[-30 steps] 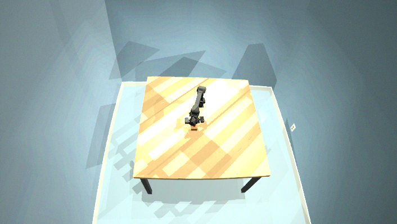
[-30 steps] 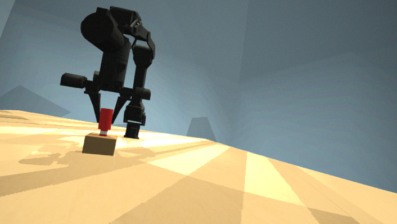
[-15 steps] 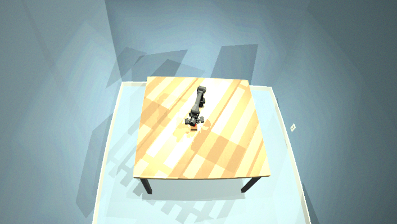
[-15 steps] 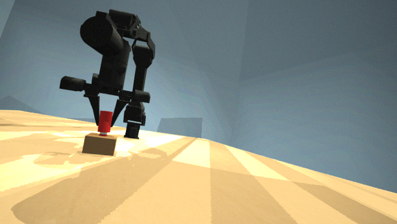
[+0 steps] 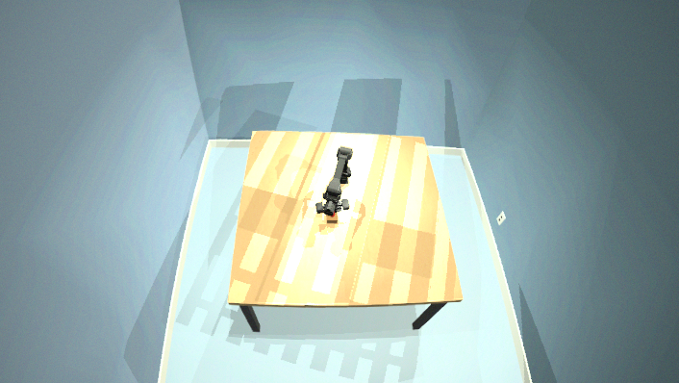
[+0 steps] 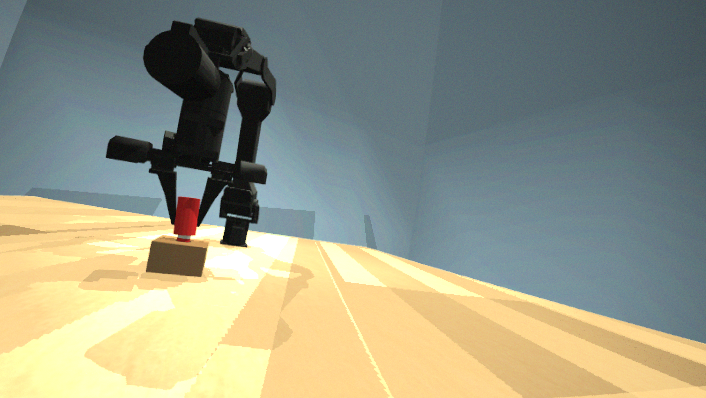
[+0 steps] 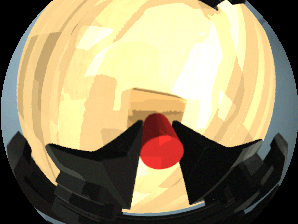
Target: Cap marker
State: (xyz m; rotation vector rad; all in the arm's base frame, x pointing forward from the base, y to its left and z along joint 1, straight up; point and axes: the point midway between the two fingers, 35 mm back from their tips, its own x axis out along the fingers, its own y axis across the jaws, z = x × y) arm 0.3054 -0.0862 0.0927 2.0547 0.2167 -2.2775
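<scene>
My gripper tip is 10 mm short of the red cap and 10 mm below it. From my gripper tip the other things lie so: brown holder block 10 mm ahead, 40 mm below.
</scene>
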